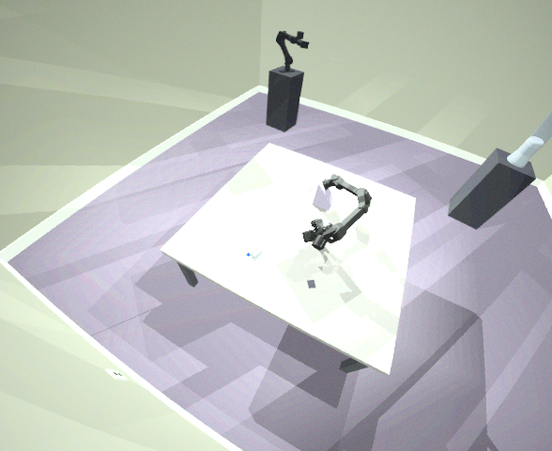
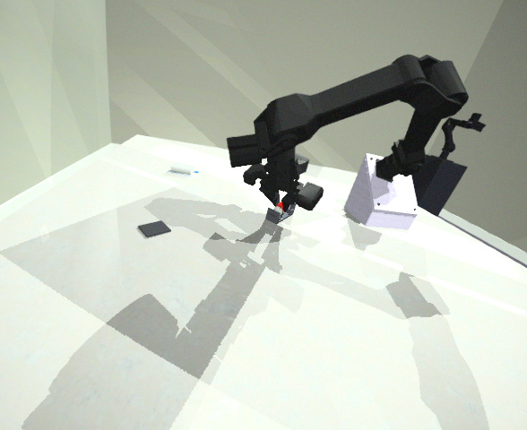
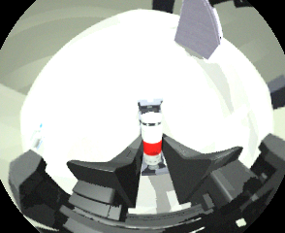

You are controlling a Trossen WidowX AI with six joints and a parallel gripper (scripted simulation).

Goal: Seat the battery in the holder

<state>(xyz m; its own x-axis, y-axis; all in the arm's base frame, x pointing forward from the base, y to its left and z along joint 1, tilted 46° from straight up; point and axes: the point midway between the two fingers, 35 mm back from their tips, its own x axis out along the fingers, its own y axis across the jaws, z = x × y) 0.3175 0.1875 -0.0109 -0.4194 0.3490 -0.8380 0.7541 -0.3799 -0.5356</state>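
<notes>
The battery lies 1 cm above my gripper tip. Also, from my gripper tip: white-and-blue item (29 cm ahead, 22 cm to the right, 1 cm below); then flat black square (27 cm ahead, 13 cm to the left, 2 cm below).
</notes>
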